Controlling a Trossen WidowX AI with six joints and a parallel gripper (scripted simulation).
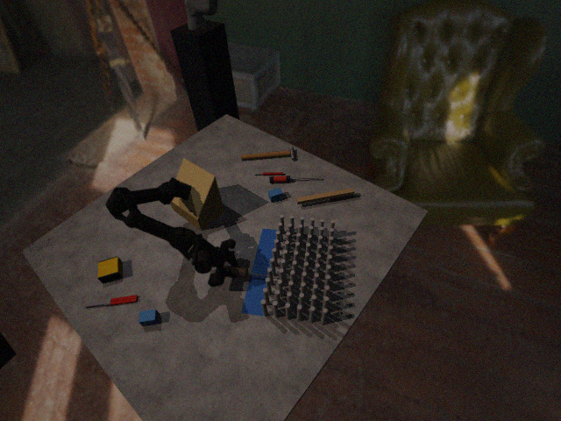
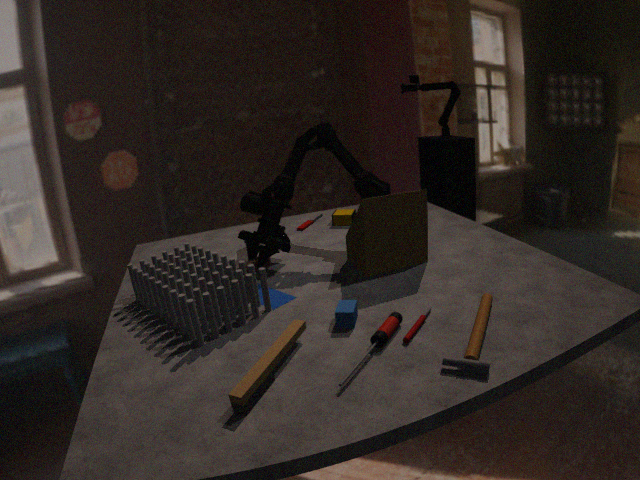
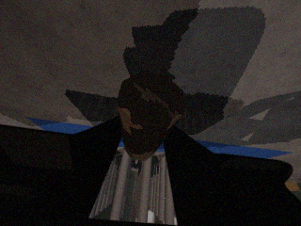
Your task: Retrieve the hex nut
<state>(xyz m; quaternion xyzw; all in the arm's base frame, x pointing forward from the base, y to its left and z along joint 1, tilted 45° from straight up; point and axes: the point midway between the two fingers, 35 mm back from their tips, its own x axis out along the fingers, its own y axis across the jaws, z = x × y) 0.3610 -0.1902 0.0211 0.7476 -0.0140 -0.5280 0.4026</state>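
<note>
Now: the brown-handled hook tool 9 cm ahead of my gripper tip and 4 cm to the left of it. Also, from my gripper tip: yellow block (44 cm behind, 28 cm to the right, 1 cm above); blue taped strip (7 cm ahead, 8 cm to the left, 1 cm below).
</note>
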